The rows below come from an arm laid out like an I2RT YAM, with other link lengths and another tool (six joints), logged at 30 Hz.
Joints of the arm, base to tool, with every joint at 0 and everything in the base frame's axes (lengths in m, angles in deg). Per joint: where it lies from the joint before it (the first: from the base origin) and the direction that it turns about. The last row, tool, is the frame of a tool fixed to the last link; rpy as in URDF.
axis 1: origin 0 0 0.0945 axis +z
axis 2: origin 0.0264 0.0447 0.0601 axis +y
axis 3: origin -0.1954 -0.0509 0 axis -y
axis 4: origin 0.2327 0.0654 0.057 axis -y
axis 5: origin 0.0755 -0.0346 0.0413 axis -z
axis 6: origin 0.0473 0 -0.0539 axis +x
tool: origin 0.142 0.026 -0.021 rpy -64.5 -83 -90
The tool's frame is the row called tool.
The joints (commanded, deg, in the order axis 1, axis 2, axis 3, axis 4, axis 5, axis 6), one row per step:
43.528 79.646 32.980 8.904 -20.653 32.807
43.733 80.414 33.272 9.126 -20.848 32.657
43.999 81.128 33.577 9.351 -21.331 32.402
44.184 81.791 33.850 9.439 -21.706 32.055
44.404 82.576 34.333 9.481 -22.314 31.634
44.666 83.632 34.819 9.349 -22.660 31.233
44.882 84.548 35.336 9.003 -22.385 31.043
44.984 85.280 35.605 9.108 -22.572 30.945
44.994 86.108 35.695 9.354 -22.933 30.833
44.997 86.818 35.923 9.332 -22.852 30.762
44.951 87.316 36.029 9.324 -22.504 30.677
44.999 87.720 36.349 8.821 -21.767 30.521
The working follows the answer.
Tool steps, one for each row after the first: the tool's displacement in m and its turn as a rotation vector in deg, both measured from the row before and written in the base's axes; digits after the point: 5 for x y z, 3 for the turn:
-0.00128 0.00139 -0.00188 -0.132 0.152 0.445
-0.00243 0.00198 -0.00121 0.016 0.143 0.793
-0.00197 0.00123 -0.00171 -0.136 0.111 0.679
-0.00238 0.00206 -0.00100 -0.018 0.125 0.939
-0.00257 0.00120 -0.00345 -0.434 0.343 0.764
-0.00056 0.00031 -0.00368 -0.694 0.258 0.117
-0.00098 0.00070 -0.00224 -0.189 0.264 0.303
-0.00148 0.00005 -0.00334 -0.206 0.429 0.351
0.00001 -0.00030 -0.00306 -0.409 0.264 -0.015
0.00095 -0.00088 -0.00283 -0.465 0.055 -0.253
0.00141 -0.00113 -0.00286 -0.800 -0.052 -0.400

Tool pose at each row, in the base's axes (x y z in m, rotation vector in deg; rounded; the steps above come from the unrounded poses):
0.18609 0.34567 0.05637 -102.400 -20.345 -24.977
0.18481 0.34706 0.05449 -102.442 -20.666 -24.511
0.18238 0.34903 0.05328 -102.250 -21.259 -23.824
0.18041 0.35026 0.05157 -102.227 -21.813 -23.227
0.17802 0.35232 0.05057 -102.021 -22.553 -22.450
0.17546 0.35353 0.04712 -102.289 -23.093 -21.541
0.17490 0.35384 0.04344 -102.966 -23.189 -21.125
0.17392 0.35454 0.04120 -103.102 -23.319 -20.646
0.17244 0.35459 0.03786 -103.259 -23.380 -19.979
0.17245 0.35429 0.03480 -103.690 -23.279 -19.687
0.17339 0.35341 0.03197 -104.215 -23.125 -19.744
0.17480 0.35228 0.02911 -105.092 -22.991 -19.952

